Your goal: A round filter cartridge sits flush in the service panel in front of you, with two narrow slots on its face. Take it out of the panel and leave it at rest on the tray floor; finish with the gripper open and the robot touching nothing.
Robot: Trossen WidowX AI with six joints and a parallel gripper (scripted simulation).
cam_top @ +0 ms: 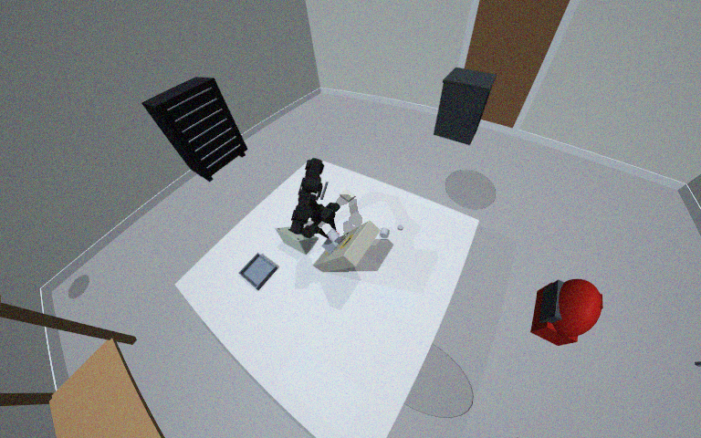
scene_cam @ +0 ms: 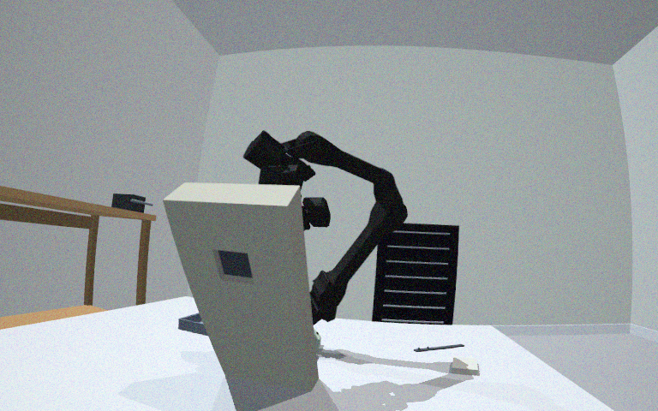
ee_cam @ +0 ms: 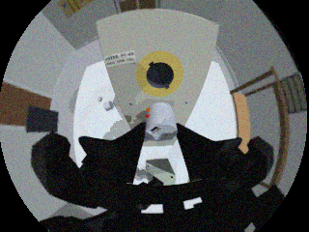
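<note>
Now: the grey tray 340 mm behind my gripper tip, 290 mm to the right of it and 260 mm below it. Round my gripper tip: round filter cartridge: right at my gripper tip; then small pale block: 240 mm behind, 410 mm to the left, 260 mm below.
</note>
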